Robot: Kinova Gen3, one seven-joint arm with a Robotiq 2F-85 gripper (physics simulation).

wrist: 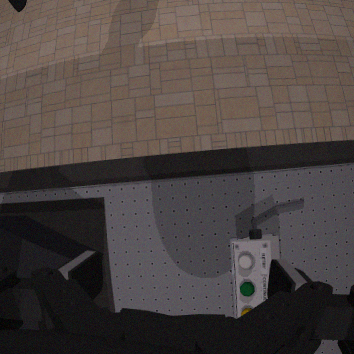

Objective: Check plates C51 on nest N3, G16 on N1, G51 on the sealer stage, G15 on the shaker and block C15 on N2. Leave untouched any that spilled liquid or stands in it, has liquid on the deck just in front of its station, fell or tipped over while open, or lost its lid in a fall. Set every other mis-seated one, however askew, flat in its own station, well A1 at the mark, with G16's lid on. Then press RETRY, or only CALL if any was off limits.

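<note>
My gripper is open with nothing between its fingers, above the perforated deck. Its right finger overlaps the right edge of a pale button box. The box carries a white button, a green button and part of a yellow button, which the gripper body partly covers. The small labels beside the buttons are sideways and too blurred to read surely. Plates C51, G16, G51, G15, block C15 and their stations do not show in this view.
The grey perforated deck ends at a dark edge, with tiled floor beyond. A dark, raised-edged fixture stands at the left, under the left finger. A dark plug and grey cable come off the button box's far end.
</note>
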